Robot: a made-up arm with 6 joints. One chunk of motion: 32 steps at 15 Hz.
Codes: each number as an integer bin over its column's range. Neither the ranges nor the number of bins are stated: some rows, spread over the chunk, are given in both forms.
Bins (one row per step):
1: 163 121 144 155 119 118
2: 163 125 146 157 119 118
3: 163 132 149 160 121 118
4: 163 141 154 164 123 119
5: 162 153 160 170 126 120
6: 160 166 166 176 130 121
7: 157 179 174 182 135 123
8: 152 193 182 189 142 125
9: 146 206 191 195 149 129
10: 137 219 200 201 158 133
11: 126 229 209 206 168 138
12: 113 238 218 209 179 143
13: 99 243 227 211 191 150
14: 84 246 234 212 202 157
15: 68 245 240 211 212 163
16: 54 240 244 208 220 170
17: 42 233 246 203 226 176
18: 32 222 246 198 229 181
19: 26 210 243 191 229 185
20: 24 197 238 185 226 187
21: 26 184 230 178 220 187
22: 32 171 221 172 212 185
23: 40 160 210 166 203 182
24: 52 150 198 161 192 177
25: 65 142 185 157 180 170
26: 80 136 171 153 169 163
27: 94 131 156 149 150 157
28: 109 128 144 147 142 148
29: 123 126 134 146 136 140
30: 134 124 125 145 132 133
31: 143 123 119 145 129 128
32: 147 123 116 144 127 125
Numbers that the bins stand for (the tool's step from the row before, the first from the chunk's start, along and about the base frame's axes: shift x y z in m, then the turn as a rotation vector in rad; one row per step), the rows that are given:
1: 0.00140 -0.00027 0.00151 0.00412 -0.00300 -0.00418
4: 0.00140 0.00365 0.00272 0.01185 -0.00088 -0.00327
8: -0.00058 0.01384 0.00613 0.03332 0.00918 0.00222
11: -0.00527 0.02090 0.00941 0.04792 0.02294 0.01409
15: -0.01573 0.02404 0.01318 0.05221 0.04624 0.03694
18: -0.02223 0.01953 0.01391 0.04105 0.05524 0.05338
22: -0.02223 0.00953 0.01087 0.01872 0.04624 0.05704
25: -0.01627 0.00384 0.00649 0.00584 0.02929 0.04333
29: -0.00581 0.00071 0.00029 -0.00361 0.00600 0.01592
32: -0.00148 0.00012 -0.00190 -0.00533 0.00124 0.00222
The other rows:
2: 0.00140 0.00051 0.00175 0.00584 -0.00300 -0.00418
3: 0.00140 0.00188 0.00211 0.00841 -0.00194 -0.00418
5: 0.00122 0.00600 0.00345 0.01700 0.00071 -0.00235
6: 0.00086 0.00855 0.00418 0.02215 0.00282 -0.00144
7: 0.00032 0.01110 0.00515 0.02731 0.00547 0.00039
9: -0.00166 0.01639 0.00722 0.03847 0.01288 0.00587
10: -0.00329 0.01894 0.00831 0.04362 0.01765 0.00953
12: -0.00762 0.02267 0.01050 0.05049 0.02876 0.01866
13: -0.01014 0.02365 0.01160 0.05221 0.03512 0.02506
14: -0.01285 0.02424 0.01245 0.05307 0.04094 0.03145
16: -0.01826 0.02306 0.01366 0.04964 0.05047 0.04333
17: -0.02042 0.02169 0.01391 0.04534 0.05365 0.04882
19: -0.02331 0.01718 0.01354 0.03504 0.05524 0.05704
20: -0.02367 0.01463 0.01293 0.02988 0.05365 0.05887
21: -0.02331 0.01208 0.01196 0.02387 0.05047 0.05887
23: -0.02078 0.00737 0.00953 0.01356 0.04147 0.05430
24: -0.01862 0.00541 0.00807 0.00927 0.03565 0.04973
26: -0.01357 0.00267 0.00479 0.00240 0.02347 0.03694
27: -0.01104 0.00169 0.00296 -0.00104 0.01341 0.03145
28: -0.00834 0.00110 0.00151 -0.00275 0.00918 0.02323
30: -0.00383 0.00031 -0.00080 -0.00447 0.00388 0.00953
31: -0.00220 0.00012 -0.00153 -0.00447 0.00229 0.00496

